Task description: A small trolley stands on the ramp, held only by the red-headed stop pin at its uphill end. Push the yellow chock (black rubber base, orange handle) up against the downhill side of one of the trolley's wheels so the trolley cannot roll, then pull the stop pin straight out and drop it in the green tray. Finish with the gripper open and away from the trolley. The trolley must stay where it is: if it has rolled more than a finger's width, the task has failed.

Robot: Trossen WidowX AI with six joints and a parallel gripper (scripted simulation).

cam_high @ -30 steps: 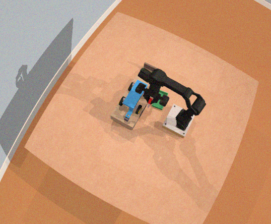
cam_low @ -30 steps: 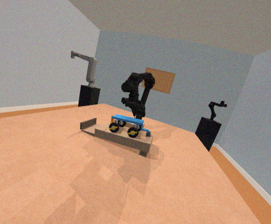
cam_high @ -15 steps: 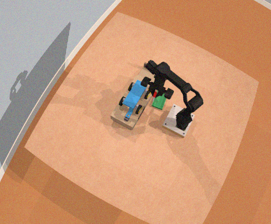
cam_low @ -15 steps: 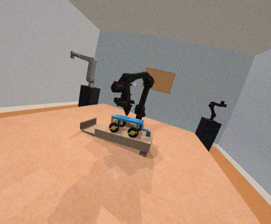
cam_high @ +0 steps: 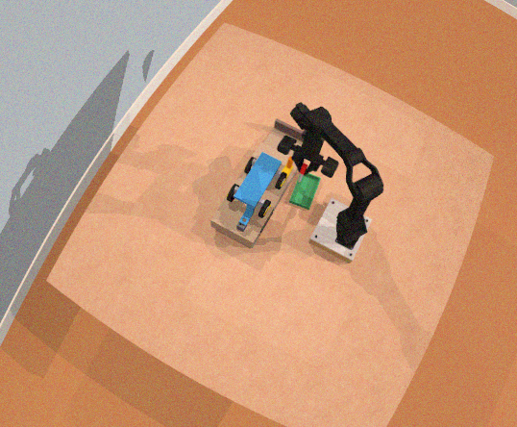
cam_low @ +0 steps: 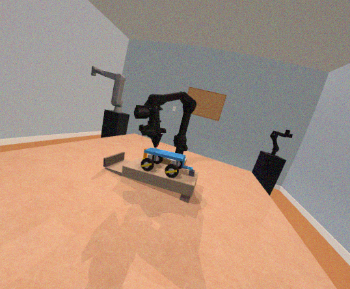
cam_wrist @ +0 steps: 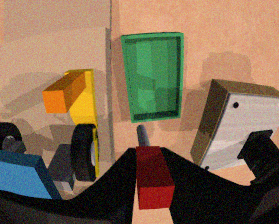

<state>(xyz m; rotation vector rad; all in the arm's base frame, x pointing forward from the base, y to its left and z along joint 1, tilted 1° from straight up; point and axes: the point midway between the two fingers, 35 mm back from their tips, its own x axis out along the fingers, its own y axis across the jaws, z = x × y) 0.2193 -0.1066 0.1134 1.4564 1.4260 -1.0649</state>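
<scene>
My gripper tip is right at the red-headed stop pin. From my gripper tip the other things lie so: blue trolley: 11 cm ahead, 10 cm to the left, 2 cm below; then yellow chock: 5 cm below, 5 cm ahead, 1 cm to the right; then green tray: 14 cm below, 2 cm behind.
</scene>
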